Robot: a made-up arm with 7 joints.
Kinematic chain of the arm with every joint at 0, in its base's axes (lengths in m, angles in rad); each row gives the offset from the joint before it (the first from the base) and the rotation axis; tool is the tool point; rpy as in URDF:
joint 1: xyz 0 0 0.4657 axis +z
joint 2: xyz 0 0 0 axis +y
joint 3: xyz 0 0 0.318 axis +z
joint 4: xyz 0.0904 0 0 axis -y
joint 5: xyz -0.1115 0 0.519 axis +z
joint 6: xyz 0 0 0 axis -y
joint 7: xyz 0.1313 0 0 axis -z
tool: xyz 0 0 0 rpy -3.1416 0 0
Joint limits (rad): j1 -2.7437..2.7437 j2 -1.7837..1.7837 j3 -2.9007..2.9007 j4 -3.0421..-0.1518 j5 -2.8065..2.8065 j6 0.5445..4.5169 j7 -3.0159..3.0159
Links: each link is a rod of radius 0.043 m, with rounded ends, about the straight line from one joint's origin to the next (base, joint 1, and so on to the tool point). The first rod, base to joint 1, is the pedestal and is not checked.
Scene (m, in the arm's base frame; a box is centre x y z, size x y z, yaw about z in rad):
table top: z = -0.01
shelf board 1: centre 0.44 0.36 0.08 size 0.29 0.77 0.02 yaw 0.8
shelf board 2: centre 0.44 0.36 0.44 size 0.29 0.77 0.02 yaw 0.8
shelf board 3: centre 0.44 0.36 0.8 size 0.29 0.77 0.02 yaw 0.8
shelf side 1: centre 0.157 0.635 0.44 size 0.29 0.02 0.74 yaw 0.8
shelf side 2: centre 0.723 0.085 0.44 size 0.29 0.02 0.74 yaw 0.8
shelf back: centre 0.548 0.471 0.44 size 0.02 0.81 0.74 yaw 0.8
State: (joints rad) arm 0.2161 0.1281 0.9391 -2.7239 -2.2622 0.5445 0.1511
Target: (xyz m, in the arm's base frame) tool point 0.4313 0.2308 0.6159
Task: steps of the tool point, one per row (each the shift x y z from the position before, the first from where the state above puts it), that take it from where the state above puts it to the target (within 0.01 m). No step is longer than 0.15 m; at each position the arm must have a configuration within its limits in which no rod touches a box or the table.
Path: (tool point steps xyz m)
1: -0.0481 -0.0236 0.0002
2: -0.0393 -0.0332 -0.0006
3: -0.0292 -0.0397 -0.0002
4: -0.0188 -0.0429 0.0006
5: 0.0905 -0.0208 0.0814
6: 0.0589 -0.0473 0.0899
7: 0.0230 -0.0624 0.0886
8: -0.0119 -0.0656 0.0797
9: 0.0257 0.0179 0.0140
10: 0.0295 0.0256 0.0087
11: 0.0317 0.0321 0.0013
12: 0.0316 0.0368 -0.0074
13: 0.0292 0.0397 -0.0166

